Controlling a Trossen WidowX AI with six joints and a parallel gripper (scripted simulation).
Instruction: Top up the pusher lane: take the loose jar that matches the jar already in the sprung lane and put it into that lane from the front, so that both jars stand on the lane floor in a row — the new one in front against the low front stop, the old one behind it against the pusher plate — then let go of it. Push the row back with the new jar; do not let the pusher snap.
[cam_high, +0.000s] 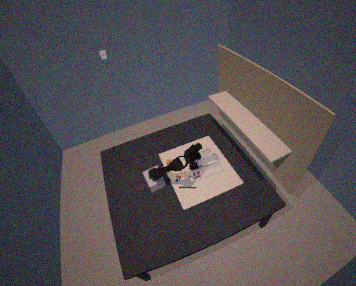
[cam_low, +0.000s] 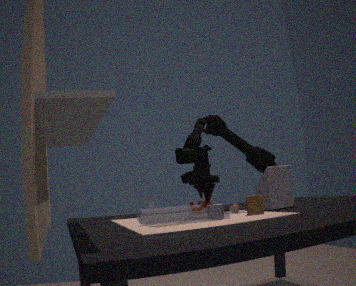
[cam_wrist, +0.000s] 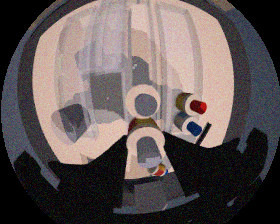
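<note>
Right now the clear lane is 140 mm ahead of my gripper tip, 30 mm to the left of it and 40 mm below it. From my gripper tip the other things lie so: tan shelf wall: 610 mm ahead, 70 mm to the left, 340 mm above.
</note>
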